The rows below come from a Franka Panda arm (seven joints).
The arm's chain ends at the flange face. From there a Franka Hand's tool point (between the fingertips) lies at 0.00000 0.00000 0.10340 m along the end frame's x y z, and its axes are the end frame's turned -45 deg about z.
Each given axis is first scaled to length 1.
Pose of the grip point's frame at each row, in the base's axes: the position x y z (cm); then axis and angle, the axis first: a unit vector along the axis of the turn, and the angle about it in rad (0 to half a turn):
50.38 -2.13 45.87 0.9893 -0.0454 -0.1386 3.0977
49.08 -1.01 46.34 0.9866 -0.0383 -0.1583 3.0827
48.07 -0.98 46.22 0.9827 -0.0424 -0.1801 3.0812
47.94 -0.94 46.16 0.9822 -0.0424 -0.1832 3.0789
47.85 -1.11 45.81 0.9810 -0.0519 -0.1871 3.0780
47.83 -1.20 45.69 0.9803 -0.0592 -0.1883 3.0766
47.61 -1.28 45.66 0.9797 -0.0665 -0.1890 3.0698
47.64 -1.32 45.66 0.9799 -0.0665 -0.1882 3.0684
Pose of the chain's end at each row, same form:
53.23 -1.81 55.80 0.8988 -0.4216 -0.1199 2.9949
52.33 -0.53 56.14 0.9000 -0.4144 -0.1354 2.9659
51.75 -0.52 55.87 0.8955 -0.4170 -0.1555 2.9477
51.68 -0.46 55.79 0.8951 -0.4169 -0.1579 2.9432
51.68 -0.67 55.41 0.8905 -0.4253 -0.1614 2.9394
51.68 -0.77 55.28 0.8872 -0.4319 -0.1623 2.9372
51.48 -0.81 55.24 0.8841 -0.4385 -0.1617 2.9303
51.50 -0.84 55.24 0.8842 -0.4386 -0.1607 2.9296

